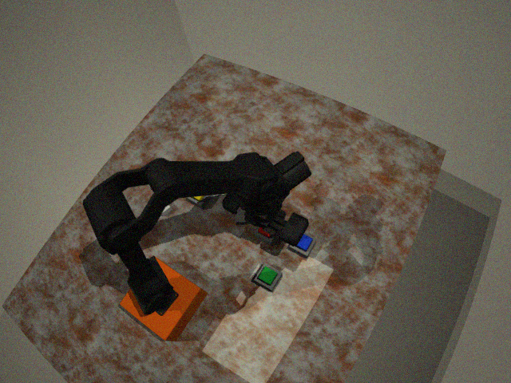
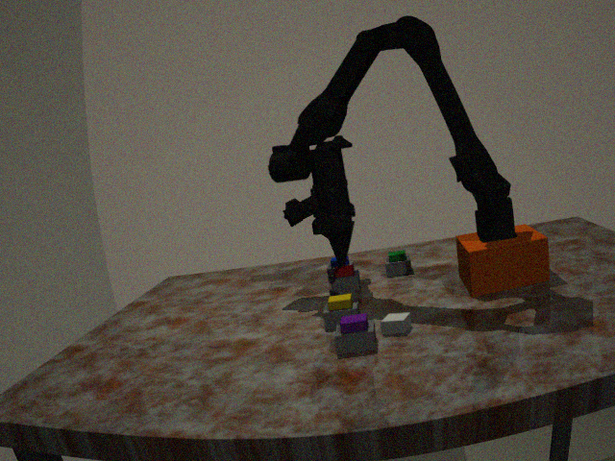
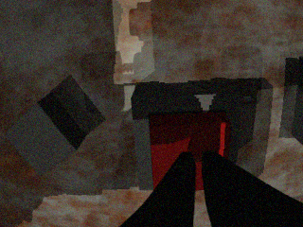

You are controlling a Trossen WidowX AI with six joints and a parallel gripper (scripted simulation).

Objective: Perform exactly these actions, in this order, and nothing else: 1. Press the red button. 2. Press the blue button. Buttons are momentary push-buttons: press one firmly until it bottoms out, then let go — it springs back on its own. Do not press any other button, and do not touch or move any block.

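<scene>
Now: the blue button 90 mm to the right of my gripper tip, 20 mm ahead of it and 10 mm below it. From my gripper tip the other things lie so: green button 90 mm behind, 70 mm to the right, 10 mm below; then red button 10 mm below; then yellow button 210 mm to the left, 30 mm behind, 10 mm below.
</scene>
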